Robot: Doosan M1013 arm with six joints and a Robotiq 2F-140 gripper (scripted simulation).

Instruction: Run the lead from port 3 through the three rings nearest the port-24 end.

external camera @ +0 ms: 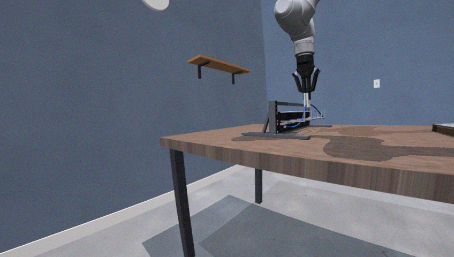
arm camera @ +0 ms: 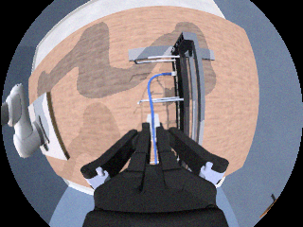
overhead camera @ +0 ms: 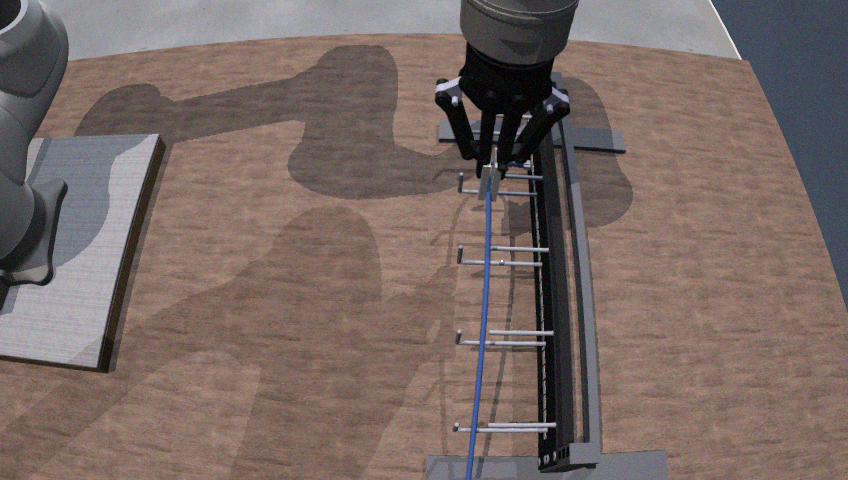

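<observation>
Right now the rack is 7 cm ahead of my hand, 8 cm to the right of it and 8 cm below it.
</observation>
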